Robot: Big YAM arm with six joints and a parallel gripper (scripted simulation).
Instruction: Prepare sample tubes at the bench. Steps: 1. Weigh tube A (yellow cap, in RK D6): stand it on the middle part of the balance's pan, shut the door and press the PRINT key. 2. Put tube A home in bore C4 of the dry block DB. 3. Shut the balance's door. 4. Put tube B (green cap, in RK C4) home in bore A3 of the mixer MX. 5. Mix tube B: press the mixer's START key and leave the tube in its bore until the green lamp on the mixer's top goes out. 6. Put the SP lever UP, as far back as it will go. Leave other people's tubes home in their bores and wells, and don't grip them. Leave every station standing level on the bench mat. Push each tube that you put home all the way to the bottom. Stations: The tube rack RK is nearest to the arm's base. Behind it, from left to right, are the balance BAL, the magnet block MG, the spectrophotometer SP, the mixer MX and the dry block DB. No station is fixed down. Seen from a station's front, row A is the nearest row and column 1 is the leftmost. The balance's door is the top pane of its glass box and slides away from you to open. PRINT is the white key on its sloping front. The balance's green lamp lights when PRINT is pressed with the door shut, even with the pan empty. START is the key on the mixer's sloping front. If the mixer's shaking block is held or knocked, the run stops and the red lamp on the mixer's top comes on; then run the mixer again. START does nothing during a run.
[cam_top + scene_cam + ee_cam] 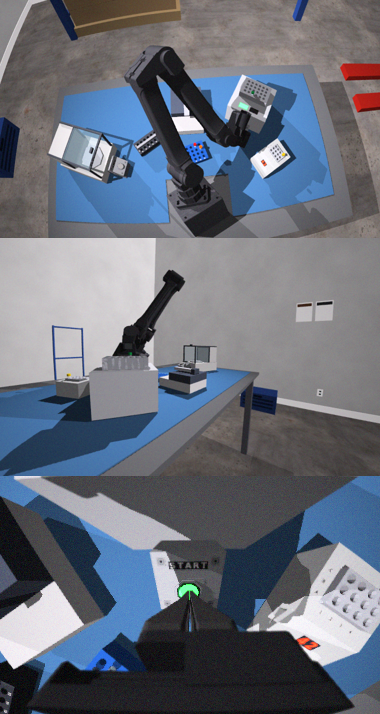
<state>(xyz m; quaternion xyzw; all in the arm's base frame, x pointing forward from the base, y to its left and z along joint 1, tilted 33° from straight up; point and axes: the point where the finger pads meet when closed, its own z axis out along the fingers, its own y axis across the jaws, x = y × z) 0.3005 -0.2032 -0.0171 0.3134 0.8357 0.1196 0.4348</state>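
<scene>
The green start key is 1 cm ahead of my hand and 1 cm below it. The rest, counted from my hand: dry block DB: 11 cm behind, 15 cm to the right, 4 cm below; blue rack: 7 cm behind, 21 cm to the left, 6 cm below; spectrophotometer lever: 14 cm ahead, 22 cm to the left, 2 cm above.
</scene>
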